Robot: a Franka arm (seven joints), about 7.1 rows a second.
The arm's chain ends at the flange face. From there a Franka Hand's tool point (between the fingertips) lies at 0.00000 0.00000 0.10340 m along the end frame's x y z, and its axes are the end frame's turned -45 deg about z.
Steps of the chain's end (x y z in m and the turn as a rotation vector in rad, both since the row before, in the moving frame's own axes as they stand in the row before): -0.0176 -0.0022 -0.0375 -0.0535 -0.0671 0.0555; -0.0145 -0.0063 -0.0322 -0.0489 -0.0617 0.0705; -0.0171 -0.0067 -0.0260 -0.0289 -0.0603 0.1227; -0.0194 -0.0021 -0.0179 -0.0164 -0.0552 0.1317
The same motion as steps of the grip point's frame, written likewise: -0.0197 -0.0152 -0.0379 0.0096 -0.0853 0.0555; -0.0138 -0.0159 -0.0325 0.0091 -0.0782 0.0705; -0.0137 -0.0195 -0.0262 0.0222 -0.0631 0.1227; -0.0173 -0.0184 -0.0181 0.0274 -0.0506 0.1317
